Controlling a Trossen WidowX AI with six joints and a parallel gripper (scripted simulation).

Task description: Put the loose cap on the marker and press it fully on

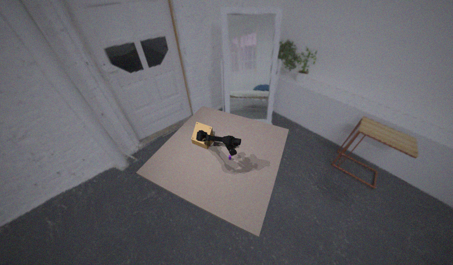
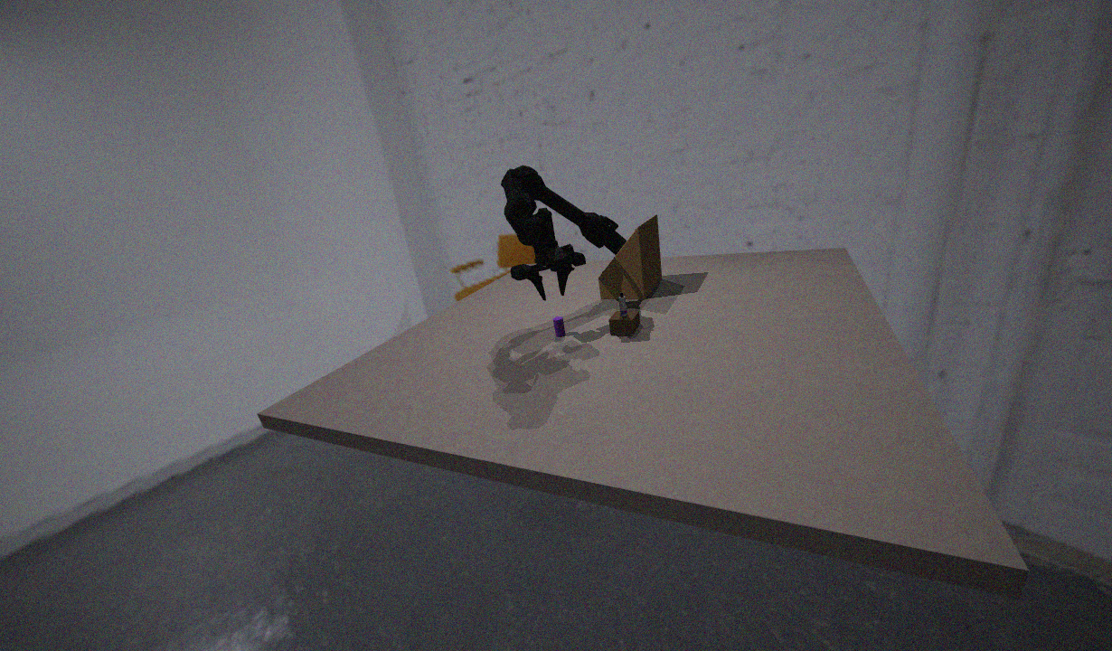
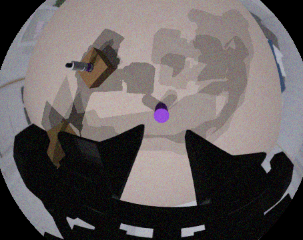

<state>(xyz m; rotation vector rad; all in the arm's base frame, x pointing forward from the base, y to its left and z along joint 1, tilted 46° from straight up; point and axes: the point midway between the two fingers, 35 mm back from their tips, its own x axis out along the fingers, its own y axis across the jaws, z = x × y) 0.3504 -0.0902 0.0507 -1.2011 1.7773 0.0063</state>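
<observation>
Now: the purple cap 80 mm below my gripper tip. Round my gripper tip: holder block: 170 mm to the left, 90 mm below, 60 mm behind.
</observation>
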